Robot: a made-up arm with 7 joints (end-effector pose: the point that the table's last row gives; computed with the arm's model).
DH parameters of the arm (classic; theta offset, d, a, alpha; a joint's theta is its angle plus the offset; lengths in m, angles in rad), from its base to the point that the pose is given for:
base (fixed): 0 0 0 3.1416
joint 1: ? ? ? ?
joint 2: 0 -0.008 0 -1.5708
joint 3: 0 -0.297 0 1.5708
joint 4: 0 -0.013 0 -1.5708
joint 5: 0 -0.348 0 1.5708
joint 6: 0 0 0 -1.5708
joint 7: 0 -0.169 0 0
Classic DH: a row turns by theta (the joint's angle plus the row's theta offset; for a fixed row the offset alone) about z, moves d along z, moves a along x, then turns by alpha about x.
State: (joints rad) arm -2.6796 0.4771 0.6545 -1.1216 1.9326 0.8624 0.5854
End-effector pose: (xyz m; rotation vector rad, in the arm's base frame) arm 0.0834 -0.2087 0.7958 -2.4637 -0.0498 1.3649
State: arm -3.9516 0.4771 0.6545 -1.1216 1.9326 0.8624 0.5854
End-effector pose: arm 0.2240 0.0183 0.7958 1.9606 1.5098 -1.3779
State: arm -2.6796 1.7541 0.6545 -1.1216 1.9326 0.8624 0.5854
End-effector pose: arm -0.5363 0.0999 0.5309 2.9148 -0.0788 0.2114
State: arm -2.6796 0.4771 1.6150 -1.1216 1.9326 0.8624 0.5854
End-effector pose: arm -0.2881 -0.3366 0.6534 -1.9021 0.5622 0.6593
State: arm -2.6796 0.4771 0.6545 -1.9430 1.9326 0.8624 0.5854
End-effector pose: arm 0.2262 -0.2647 0.4619 -1.6437 -0.6160 1.5585
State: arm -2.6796 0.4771 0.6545 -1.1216 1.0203 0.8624 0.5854
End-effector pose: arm 0.0152 -0.1509 0.8651 -2.7597 -1.1197 0.6678
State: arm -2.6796 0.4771 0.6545 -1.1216 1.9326 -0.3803 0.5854
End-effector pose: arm -0.0951 -0.2870 0.8228 -2.2128 0.5471 -0.0611
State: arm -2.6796 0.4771 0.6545 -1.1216 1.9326 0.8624 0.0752
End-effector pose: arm 0.0834 -0.2087 0.7958 -2.2308 -0.6302 1.1329
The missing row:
joint 1: 0 -0.197 0 1.5708
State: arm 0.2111 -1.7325 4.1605 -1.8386 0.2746 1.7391 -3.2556
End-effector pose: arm -0.4488 -0.1862 0.3683 -1.7807 1.1189 -1.7950
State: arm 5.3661 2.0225 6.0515 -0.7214 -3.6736 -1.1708 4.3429
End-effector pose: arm 0.4164 0.5708 0.0578 0.8212 0.6409 -1.1350
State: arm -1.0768 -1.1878 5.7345 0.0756 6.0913 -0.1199 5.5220
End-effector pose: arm -0.3421 -0.6614 0.5241 0.6419 2.3388 1.6532
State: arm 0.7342 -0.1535 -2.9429 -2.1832 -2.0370 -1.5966 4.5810
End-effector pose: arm 0.2984 -0.1500 0.4103 -2.2164 -1.3252 1.6017
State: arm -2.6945 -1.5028 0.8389 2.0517 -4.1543 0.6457 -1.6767
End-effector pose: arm 0.2730 0.3254 0.4337 1.1244 1.9621 -1.8456
